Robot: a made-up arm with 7 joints. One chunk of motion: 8 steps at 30 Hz.
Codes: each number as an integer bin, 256 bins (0 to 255) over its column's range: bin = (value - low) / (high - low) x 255, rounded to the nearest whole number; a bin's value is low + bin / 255 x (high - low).
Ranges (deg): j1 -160..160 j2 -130..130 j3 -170.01..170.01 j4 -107..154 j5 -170.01..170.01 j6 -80.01..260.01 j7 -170.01..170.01
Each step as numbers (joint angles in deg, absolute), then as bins.
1 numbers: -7.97 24.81 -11.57 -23.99 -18.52 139.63 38.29
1 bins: 121 152 119 81 114 165 156
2 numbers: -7.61 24.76 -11.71 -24.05 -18.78 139.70 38.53
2 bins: 121 152 119 81 113 165 156
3 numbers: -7.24 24.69 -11.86 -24.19 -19.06 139.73 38.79
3 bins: 122 152 119 81 113 165 157
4 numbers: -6.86 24.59 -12.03 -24.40 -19.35 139.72 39.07
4 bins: 122 152 118 81 113 165 157
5 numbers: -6.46 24.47 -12.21 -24.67 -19.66 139.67 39.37
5 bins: 122 151 118 80 113 165 157
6 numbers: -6.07 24.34 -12.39 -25.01 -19.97 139.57 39.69
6 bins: 123 151 118 80 113 165 157
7 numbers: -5.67 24.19 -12.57 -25.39 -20.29 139.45 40.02
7 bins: 123 151 118 80 112 165 158
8 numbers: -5.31 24.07 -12.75 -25.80 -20.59 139.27 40.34
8 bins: 123 151 118 79 112 164 158
